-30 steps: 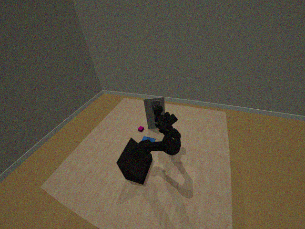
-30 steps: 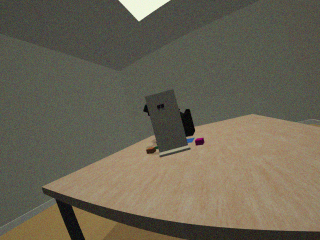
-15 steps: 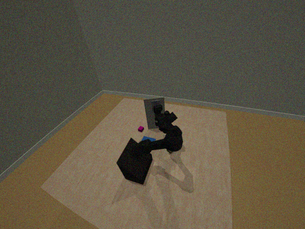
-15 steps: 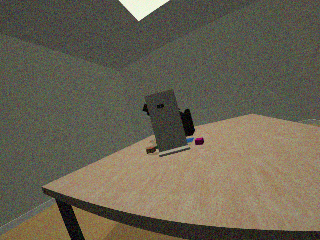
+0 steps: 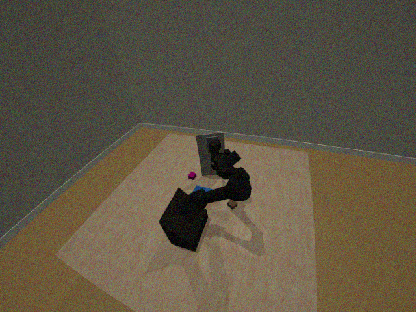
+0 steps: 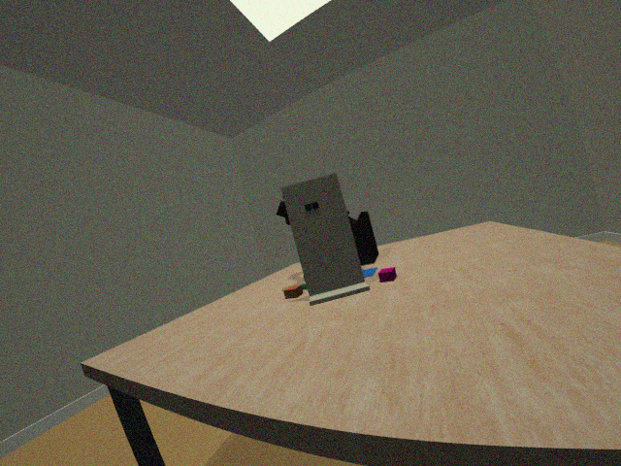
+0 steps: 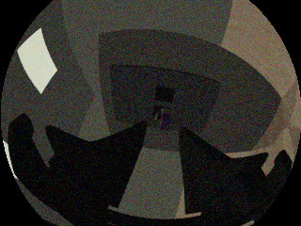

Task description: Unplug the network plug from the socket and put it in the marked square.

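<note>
Right now my gripper tip is 20 mm short of the network plug and 10 mm to the right of it. The rest, counted from my gripper tip: blue marked square 160 mm behind, 30 mm to the left, 260 mm below; then grey upright panel 40 mm ahead, 10 mm to the left, 100 mm below.
</note>
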